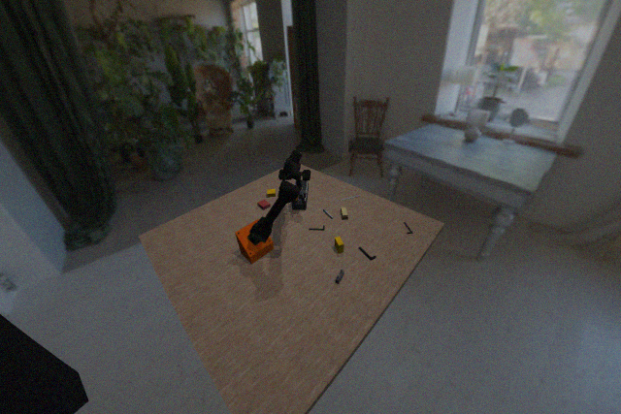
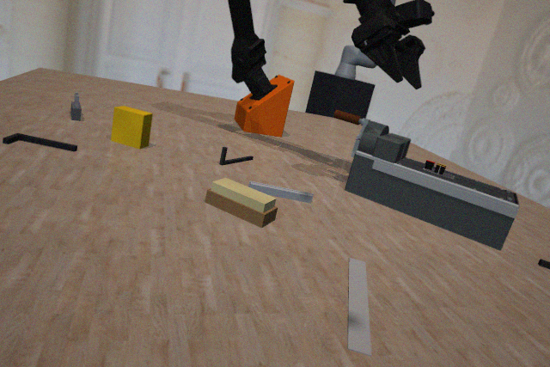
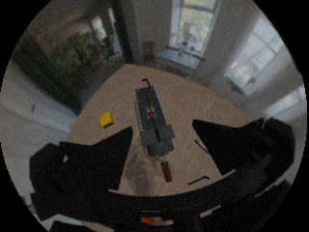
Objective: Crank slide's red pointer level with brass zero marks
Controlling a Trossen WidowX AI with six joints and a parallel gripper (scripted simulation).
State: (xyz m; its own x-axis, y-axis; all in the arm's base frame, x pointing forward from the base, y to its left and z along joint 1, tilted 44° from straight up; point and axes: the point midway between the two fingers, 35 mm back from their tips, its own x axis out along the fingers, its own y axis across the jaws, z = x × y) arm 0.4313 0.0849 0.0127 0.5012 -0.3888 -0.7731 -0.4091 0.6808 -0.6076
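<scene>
Right now my gripper tip is 6 cm short of the red pointer, 4 cm to the right of it and 12 cm above it. Also, from my gripper tip: brown crank handle: 8 cm behind, 5 cm to the right, 8 cm below; then red block: 14 cm behind, 21 cm to the left, 19 cm below; then grey bar: 2 cm ahead, 21 cm to the right, 20 cm below.
</scene>
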